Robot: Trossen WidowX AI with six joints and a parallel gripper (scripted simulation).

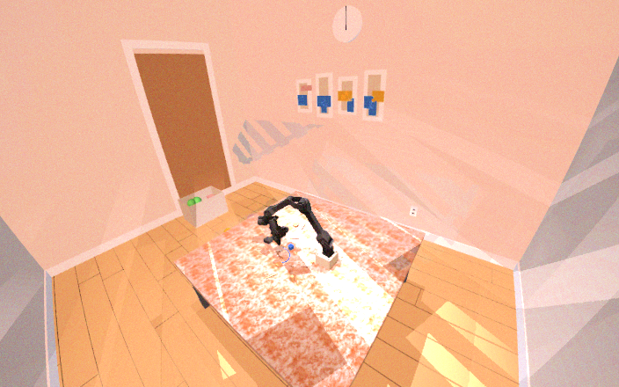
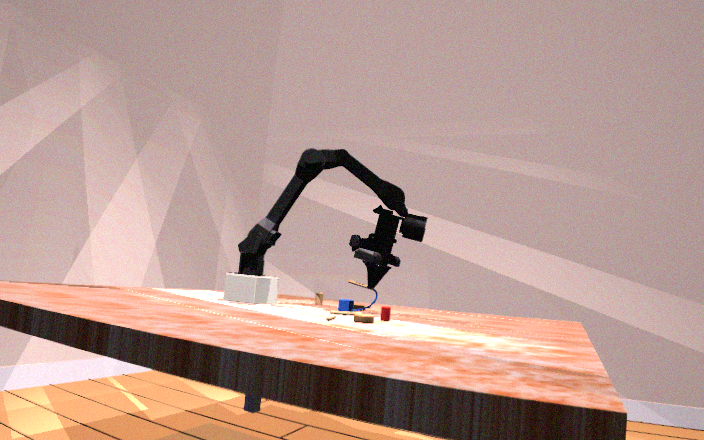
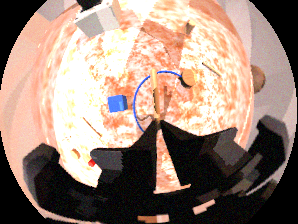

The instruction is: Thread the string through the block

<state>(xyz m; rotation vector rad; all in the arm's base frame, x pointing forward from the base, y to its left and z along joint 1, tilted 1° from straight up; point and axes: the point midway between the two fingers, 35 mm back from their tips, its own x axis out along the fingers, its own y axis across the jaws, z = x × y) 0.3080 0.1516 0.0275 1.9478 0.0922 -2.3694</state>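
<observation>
Right now the red cylinder is 15 cm ahead of my gripper tip, 19 cm to the right of it and 5 cm below it. The rest, counted from my gripper tip: round button (8 cm behind, 8 cm to the left, 6 cm below); then thin wooden stick (1 cm behind); then tan block (24 cm behind, 10 cm to the left, 5 cm below).
</observation>
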